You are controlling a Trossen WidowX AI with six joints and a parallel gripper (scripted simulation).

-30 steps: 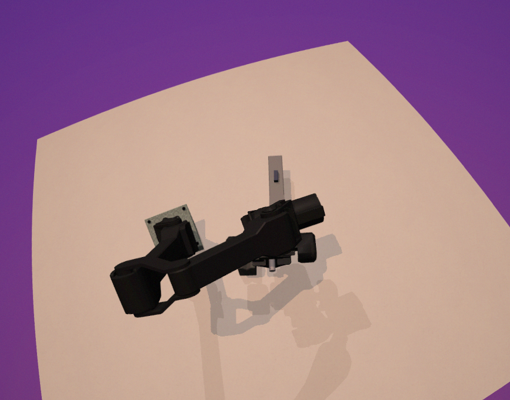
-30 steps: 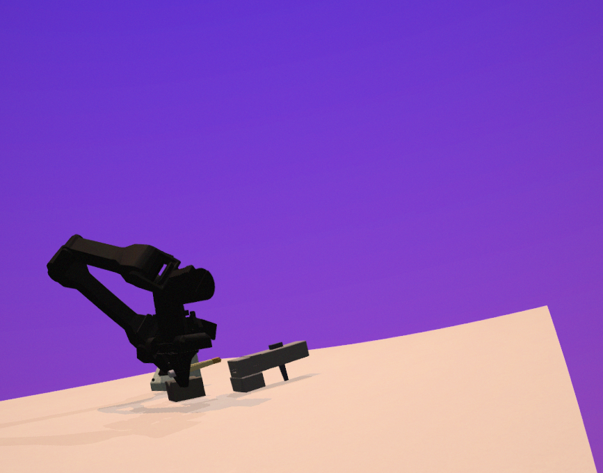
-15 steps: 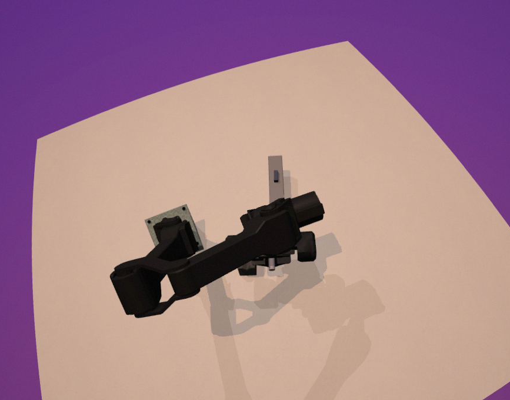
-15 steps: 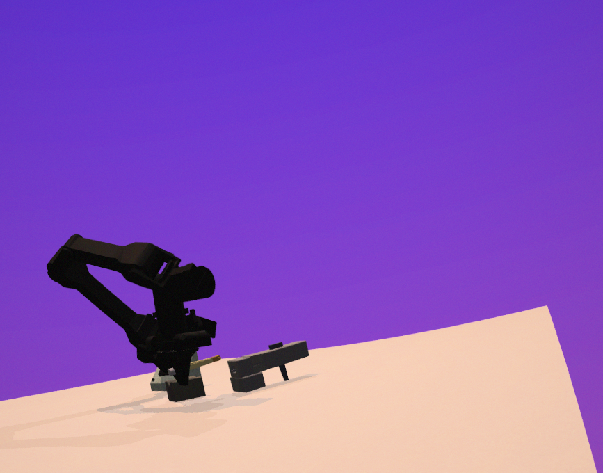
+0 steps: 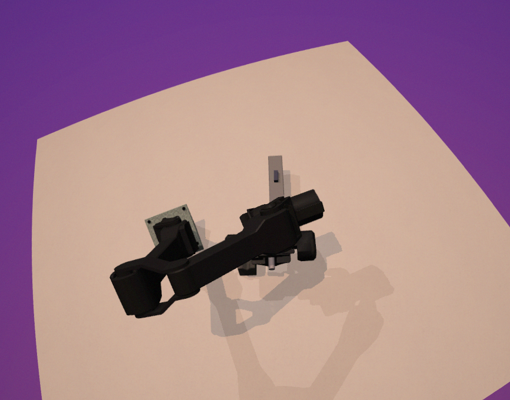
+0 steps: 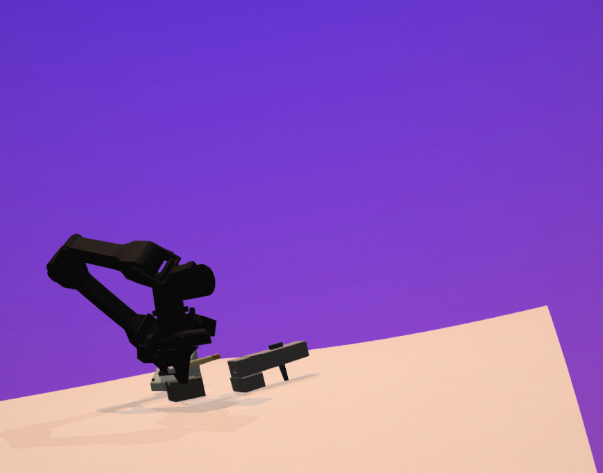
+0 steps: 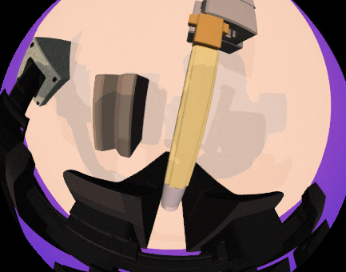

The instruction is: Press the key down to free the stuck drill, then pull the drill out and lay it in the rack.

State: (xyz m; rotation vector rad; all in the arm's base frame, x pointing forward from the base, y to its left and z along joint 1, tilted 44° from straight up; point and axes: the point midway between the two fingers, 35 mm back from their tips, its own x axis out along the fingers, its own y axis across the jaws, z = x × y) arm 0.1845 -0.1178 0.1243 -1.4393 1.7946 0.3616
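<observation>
Now: the drill 20 mm ahead of my gripper tip, 30 mm to the left of it and 40 mm above it. The rest, counted from my gripper tip: rack block 40 mm behind, 50 mm to the left, 20 mm below; housing 90 mm ahead, 170 mm to the left, 10 mm above; key 110 mm ahead, 190 mm to the left, 10 mm above.
</observation>
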